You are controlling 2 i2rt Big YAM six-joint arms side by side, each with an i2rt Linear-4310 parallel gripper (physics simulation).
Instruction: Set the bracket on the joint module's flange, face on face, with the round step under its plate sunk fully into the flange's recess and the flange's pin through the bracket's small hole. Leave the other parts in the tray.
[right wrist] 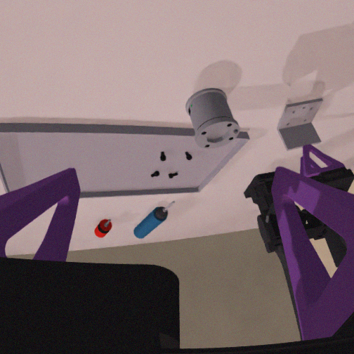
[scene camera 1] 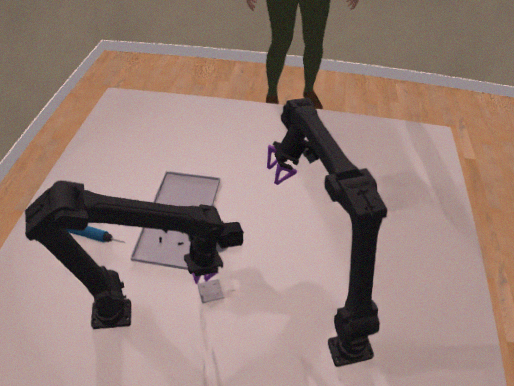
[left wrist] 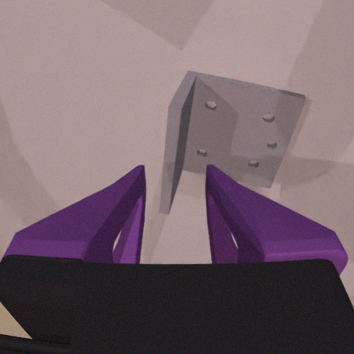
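Seen in the pictures: left gripper, fingertip midpoint: [scene camera 1: 200, 281]; right gripper, fingertip midpoint: [scene camera 1: 272, 176]; left arm's base at its link origin: [scene camera 1: 111, 315]; right arm's base at its link origin: [scene camera 1: 350, 349].
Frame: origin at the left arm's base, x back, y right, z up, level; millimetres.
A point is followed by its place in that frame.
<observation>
The grey L-shaped bracket [scene camera 1: 211, 290] @(z 12, x -45, y 314 mm) [left wrist: 240, 130] [right wrist: 299, 116] lies on the table. Its plate with several small holes faces up in the left wrist view, with the other leg rising at that plate's left edge. My left gripper [scene camera 1: 201, 281] @(z 68, x -48, y 283 mm) [left wrist: 175, 176] is partly open and empty, pointing down over the bracket, with the leg's near end showing between the fingertips. The grey cylindrical joint module [right wrist: 212, 112] stands by the tray's corner, its flange with holes and recess visible; the left arm hides it in the scene view. My right gripper [scene camera 1: 274, 172] @(z 203, x -332, y 547 mm) [right wrist: 175, 178] is wide open and empty, high above the table.
The shallow grey tray [scene camera 1: 190, 190] @(z 4, x -490, y 269 mm) [right wrist: 100, 160] holds several small black screws [scene camera 1: 160, 240] @(z 10, x -262, y 155 mm) [right wrist: 163, 156]. A blue screwdriver [scene camera 1: 92, 233] @(z 37, x -299, y -78 mm) [right wrist: 148, 223] and a red-handled tool [right wrist: 102, 228] lie beside the tray. The left forearm crosses above the tray. A person stands behind the table.
</observation>
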